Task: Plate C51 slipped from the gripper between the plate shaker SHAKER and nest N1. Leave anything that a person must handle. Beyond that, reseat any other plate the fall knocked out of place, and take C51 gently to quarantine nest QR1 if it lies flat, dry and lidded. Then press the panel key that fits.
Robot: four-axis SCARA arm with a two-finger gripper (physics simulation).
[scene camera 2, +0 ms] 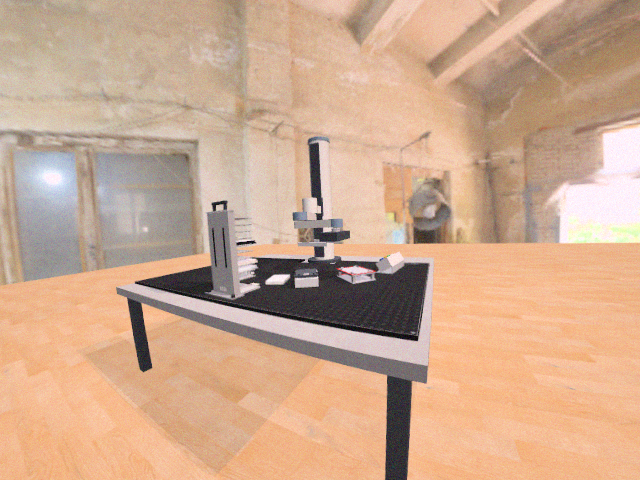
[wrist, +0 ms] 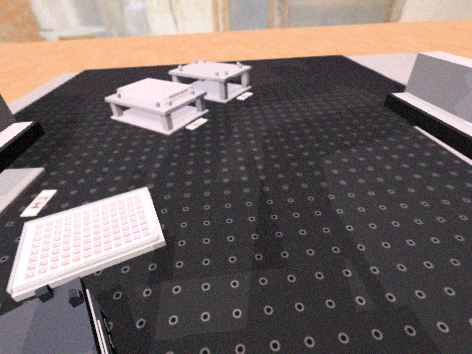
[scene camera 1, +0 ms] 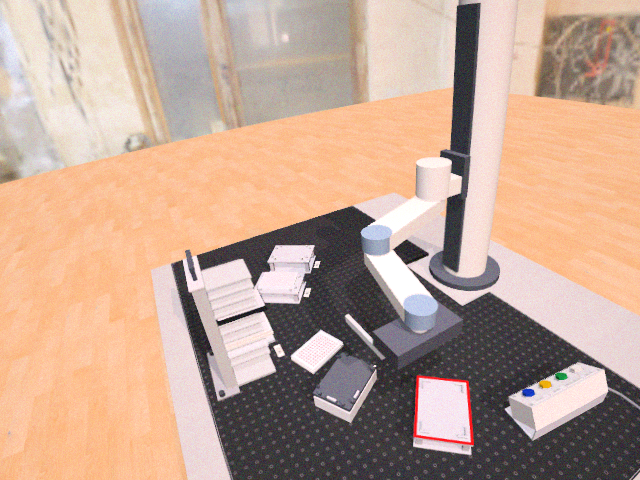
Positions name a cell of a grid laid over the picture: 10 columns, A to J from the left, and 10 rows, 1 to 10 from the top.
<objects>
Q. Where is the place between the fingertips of my gripper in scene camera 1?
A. F7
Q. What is my gripper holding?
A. Nothing.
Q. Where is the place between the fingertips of my gripper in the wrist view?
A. E3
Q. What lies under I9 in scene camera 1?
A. A button box.
</objects>
